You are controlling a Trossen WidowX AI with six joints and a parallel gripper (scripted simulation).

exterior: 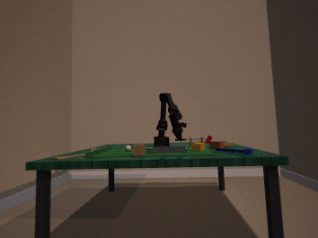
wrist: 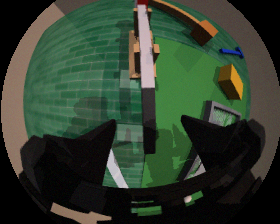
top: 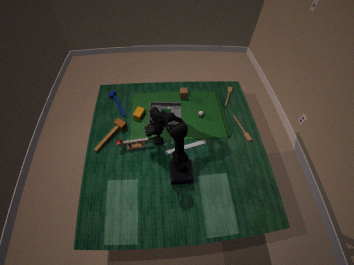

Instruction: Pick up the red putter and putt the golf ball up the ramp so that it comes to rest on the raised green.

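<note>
The red putter is 1 cm behind my gripper tip and 11 cm to the left of it. Also, from my gripper tip: white golf ball 19 cm ahead, 39 cm to the right, 3 cm below; then wooden rack 1 cm behind, 13 cm to the left, 2 cm below; then orange block 26 cm ahead, 9 cm to the left, 3 cm below.
</note>
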